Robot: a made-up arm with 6 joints. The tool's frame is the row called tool.
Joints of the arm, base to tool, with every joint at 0 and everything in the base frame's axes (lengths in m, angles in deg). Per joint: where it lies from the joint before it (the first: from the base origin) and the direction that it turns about. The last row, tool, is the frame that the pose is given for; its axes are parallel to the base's.
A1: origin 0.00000 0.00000 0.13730 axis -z
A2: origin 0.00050 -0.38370 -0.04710 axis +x
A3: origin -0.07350 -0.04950 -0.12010 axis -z
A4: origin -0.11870 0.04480 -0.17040 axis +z
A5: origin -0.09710 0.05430 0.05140 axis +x
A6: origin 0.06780 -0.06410 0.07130 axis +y
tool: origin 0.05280 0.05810 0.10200
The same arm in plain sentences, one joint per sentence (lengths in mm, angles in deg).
The arm has six revolute joints in a row. What follows holds with every joint at zero, and every direction is one of the base frame's. Joint 1 lies 137.3 mm along +z from the base frame's origin and turns about -z. Joint 2 lies 0.5 mm along +x and 383.7 mm along -y and 47.1 mm along -z from joint 1 and turns about +x. Joint 3 lies 73.5 mm along -x and 49.5 mm along -y and 120.1 mm along -z from joint 2 and turns about -z. Joint 4 lies 118.7 mm along -x and 44.8 mm along +y and 170.4 mm along -z from joint 3 and turns about +z. Joint 5 lies 97.1 mm along -x and 54.3 mm along +y and 51.4 mm along +z from joint 4 and turns about +x. Joint 6 lies 67.8 mm along +x and 64.1 mm along -y and 71.3 mm along +z from joint 5 and turns about +y. The tool frame, which is the frame that the pose is given for, lies 52.8 mm along +x and 58.1 mm along +y and 102 mm along +z from joint 6; its axes are parallel to the base frame's.
